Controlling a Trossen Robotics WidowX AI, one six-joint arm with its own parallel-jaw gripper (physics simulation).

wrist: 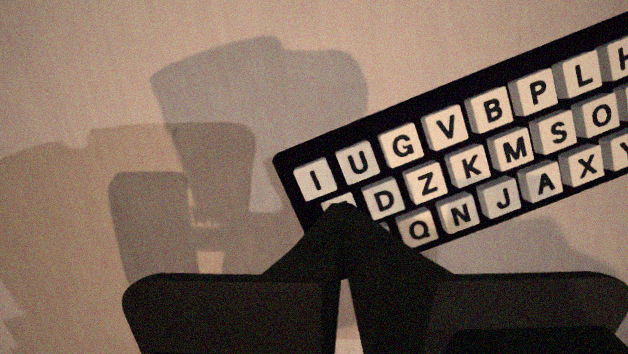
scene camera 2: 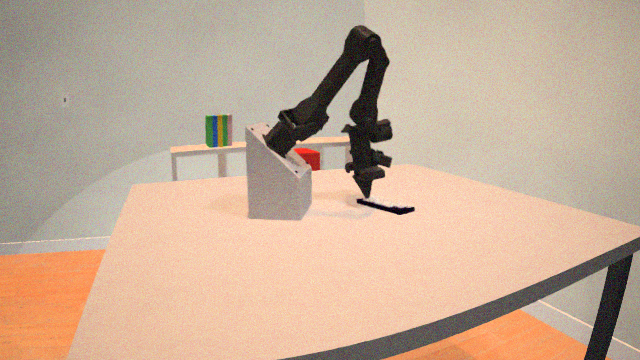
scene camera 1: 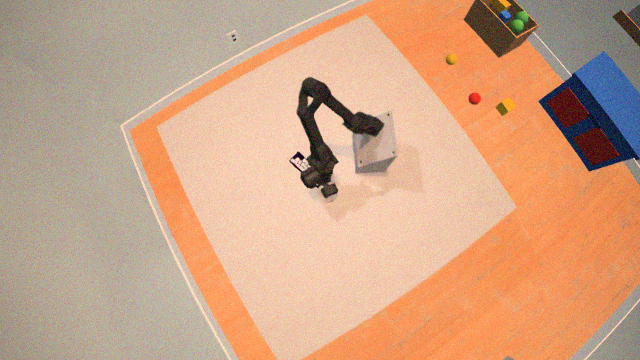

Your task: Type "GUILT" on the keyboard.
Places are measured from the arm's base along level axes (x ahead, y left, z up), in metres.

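Pixels of known places: gripper, between the fingertips: (wrist: pixel 341 213) (scene camera 2: pixel 367 198); arm's base, origin of its link: (scene camera 2: pixel 273 146) (scene camera 1: pixel 375 126).
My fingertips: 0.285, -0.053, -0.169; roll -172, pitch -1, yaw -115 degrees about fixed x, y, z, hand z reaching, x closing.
Observation:
Ahead of a thing's pixels: the offset from my fingertips to its top centre, as dx, dy, dz. Level surfaces: height alone.
The black keyboard @(-0.003, -0.073, +0.005) (scene camera 1: pixel 296 156) (scene camera 2: pixel 400 211) (wrist: pixel 320 145) with white keys lies flat on the table. In the wrist view the G key @(+0.016, -0.031, +0.005) (wrist: pixel 403 145), U key @(+0.017, -0.014, +0.005) (wrist: pixel 357 164) and I key @(+0.018, +0.003, +0.005) (wrist: pixel 314 181) are at the left of the top row, and the L key @(+0.012, -0.100, +0.005) (wrist: pixel 583 76) is further right. The T key (wrist: pixel 330 204), left of D, is mostly covered by the fingertips, its letter hidden. My gripper (scene camera 2: pixel 367 196) (wrist: pixel 341 213) is shut and empty, pointing down at the T key, very close above or touching it; I cannot tell which. Its fingertips are hidden in scene camera 1.
The grey arm base (scene camera 1: pixel 375 145) (scene camera 2: pixel 275 185) stands on the table @(dz -0.011) (scene camera 1: pixel 250 250) (scene camera 2: pixel 225 275) beside the keyboard. Behind the table, a shelf (scene camera 2: pixel 190 149) bears books (scene camera 2: pixel 218 131), and a red box (scene camera 2: pixel 311 159) shows. A brown toy box (scene camera 1: pixel 487 30) and a blue cabinet (scene camera 1: pixel 610 100) stand beyond the table.

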